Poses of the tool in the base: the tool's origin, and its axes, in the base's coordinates. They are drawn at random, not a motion.
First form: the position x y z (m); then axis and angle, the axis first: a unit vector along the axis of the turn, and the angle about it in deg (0 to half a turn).
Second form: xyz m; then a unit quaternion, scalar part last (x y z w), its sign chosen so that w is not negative. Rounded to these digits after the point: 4 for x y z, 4 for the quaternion.
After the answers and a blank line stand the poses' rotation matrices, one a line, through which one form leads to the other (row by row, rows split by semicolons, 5 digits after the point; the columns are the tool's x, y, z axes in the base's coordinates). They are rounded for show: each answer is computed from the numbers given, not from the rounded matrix.
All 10 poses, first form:
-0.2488 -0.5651 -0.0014 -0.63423 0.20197 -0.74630 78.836
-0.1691 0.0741 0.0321 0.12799 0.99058 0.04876 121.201
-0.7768 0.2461 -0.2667 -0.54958 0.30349 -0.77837 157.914
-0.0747 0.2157 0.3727 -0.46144 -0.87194 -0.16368 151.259
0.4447 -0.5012 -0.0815 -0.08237 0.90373 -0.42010 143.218
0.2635 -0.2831 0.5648 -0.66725 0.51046 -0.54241 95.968
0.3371 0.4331 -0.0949 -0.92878 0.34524 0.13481 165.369
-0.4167 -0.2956 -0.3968 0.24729 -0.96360 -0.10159 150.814
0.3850 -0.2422 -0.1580 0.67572 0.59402 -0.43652 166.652
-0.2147 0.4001 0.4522 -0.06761 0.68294 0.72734 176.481
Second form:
-0.2488 -0.5651 -0.0014 -0.4027 0.1282 -0.4739 0.7725
-0.1691 0.0741 0.0321 0.1115 0.8630 0.0425 0.4909
-0.7768 0.2461 -0.2667 -0.5394 0.2979 -0.7640 0.1915
-0.0747 0.2157 0.3727 -0.4470 -0.8447 -0.1586 0.2482
0.4447 -0.5012 -0.0815 -0.0782 0.8576 -0.3986 0.3155
0.2635 -0.2831 0.5648 -0.4957 0.3793 -0.4030 0.6693
0.3371 0.4331 -0.0949 -0.9212 0.3424 0.1337 0.1273
-0.4167 -0.2956 -0.3968 0.2393 -0.9325 -0.0983 0.2520
0.3850 -0.2422 -0.1580 0.6711 0.5900 -0.4336 0.1162
-0.2147 0.4001 0.4522 -0.0676 0.6826 0.7270 0.0307

0.51798 0.62888 0.57983; -0.83547 0.22651 0.50068; 0.18353 -0.74377 0.64274
-0.49317 0.15076 0.85677; 0.23417 0.97152 -0.03615; -0.83782 0.18280 -0.51443
-0.34471 -0.02868 0.93827; -0.61401 -0.74917 -0.24848; 0.71005 -0.66176 0.24064
-0.47718 0.83384 -0.27752; 0.67642 0.55010 0.48974; 0.56103 0.04597 -0.82652
-0.78870 0.11748 0.60345; -0.38561 0.66995 -0.63441; -0.47881 -0.73305 -0.48308
0.38754 0.16345 0.90725; -0.91549 0.18369 0.35797; -0.10814 -0.96930 0.22083
0.72972 -0.66496 -0.15915; -0.59686 -0.73306 0.32618; -0.33356 -0.14303 -0.93181
-0.75850 -0.39679 -0.51695; -0.49587 0.86613 0.06277; 0.42284 0.30395 -0.85371
-0.07213 0.89271 -0.44482; 0.69116 -0.27680 -0.66759; -0.71910 -0.35560 -0.59704
-0.98898 -0.13690 -0.05634; -0.04762 -0.06618 0.99667; -0.14018 0.98837 0.05893

